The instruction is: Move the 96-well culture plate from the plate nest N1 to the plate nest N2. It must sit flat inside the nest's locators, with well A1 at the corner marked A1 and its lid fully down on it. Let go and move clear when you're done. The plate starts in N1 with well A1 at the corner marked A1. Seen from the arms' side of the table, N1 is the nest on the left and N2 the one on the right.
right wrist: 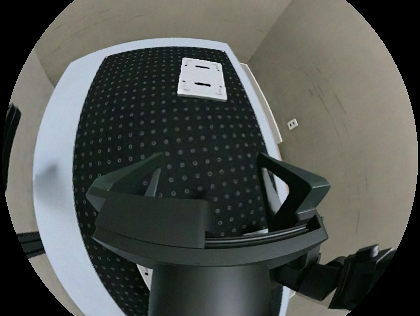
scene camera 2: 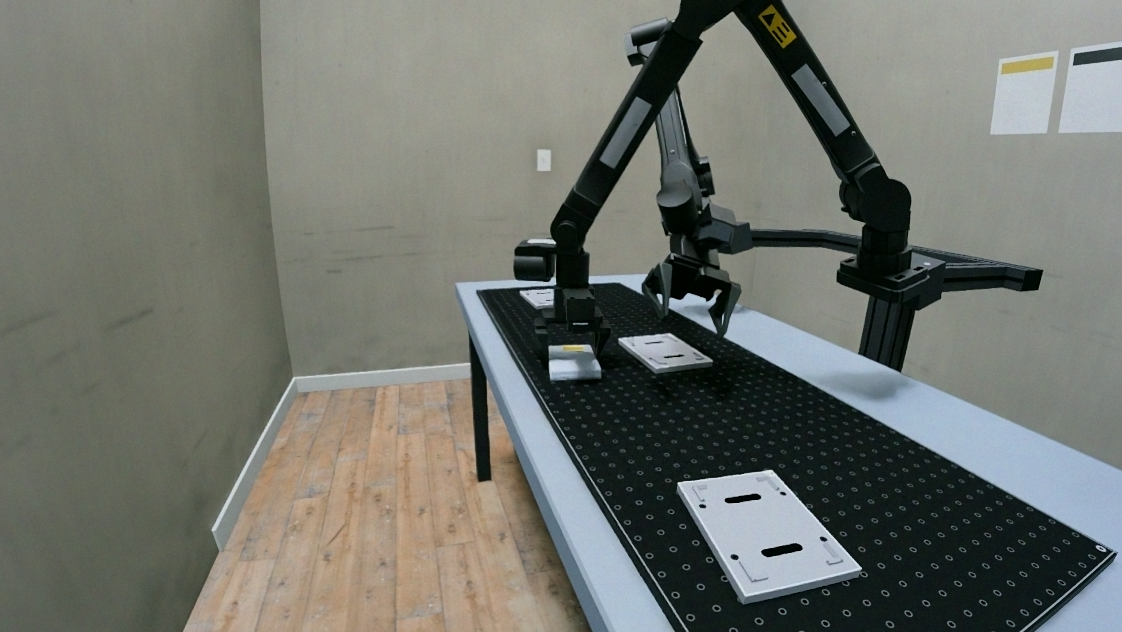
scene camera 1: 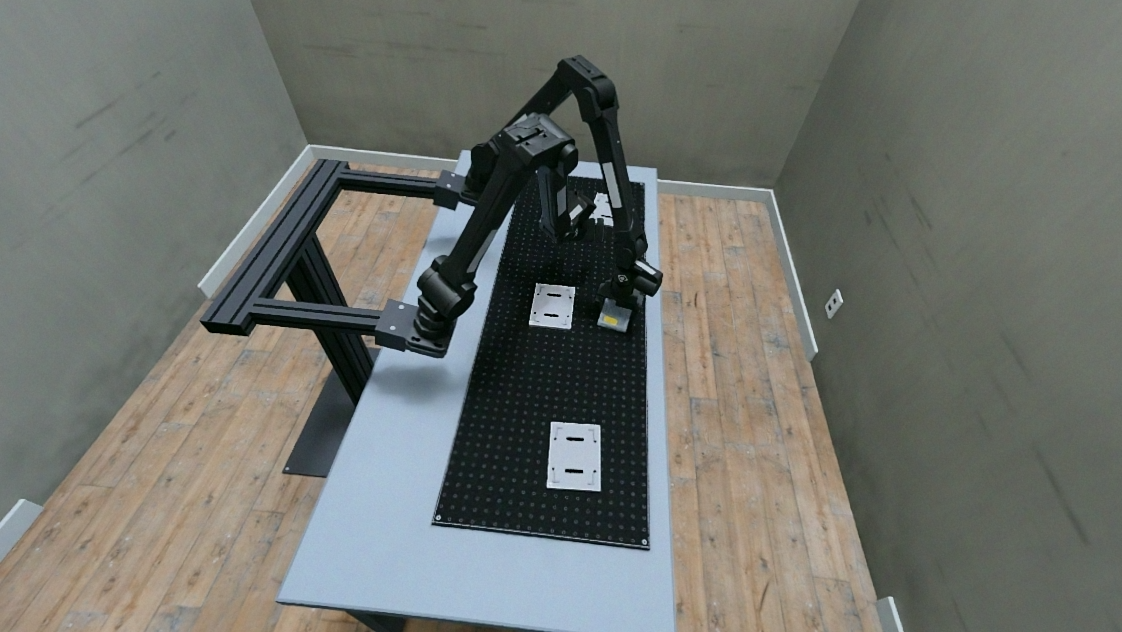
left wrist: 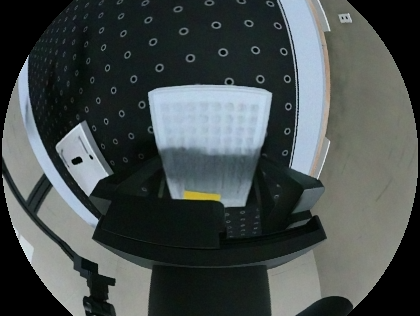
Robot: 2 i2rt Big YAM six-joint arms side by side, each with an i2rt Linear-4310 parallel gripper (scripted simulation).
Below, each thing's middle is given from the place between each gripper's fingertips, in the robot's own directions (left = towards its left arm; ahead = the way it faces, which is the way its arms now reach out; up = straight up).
Right now my right hand (scene camera 2: 694, 327) is 20 mm short of the nest N2 (scene camera 1: 564, 454), 670 mm to the left of it and 130 mm above it. Also, from my right hand: nest N1 (scene camera 2: 745, 529): 70 mm ahead, 270 mm to the left, 130 mm below; white nest (scene camera 2: 669, 347): 80 mm behind, 210 mm to the right, 130 mm below.
I see the white nest 19 cm behind my left hand. Also, from my left hand: nest N1 (48 cm to the left, 4 cm behind); then nest N2 (46 cm to the right, 9 cm behind).
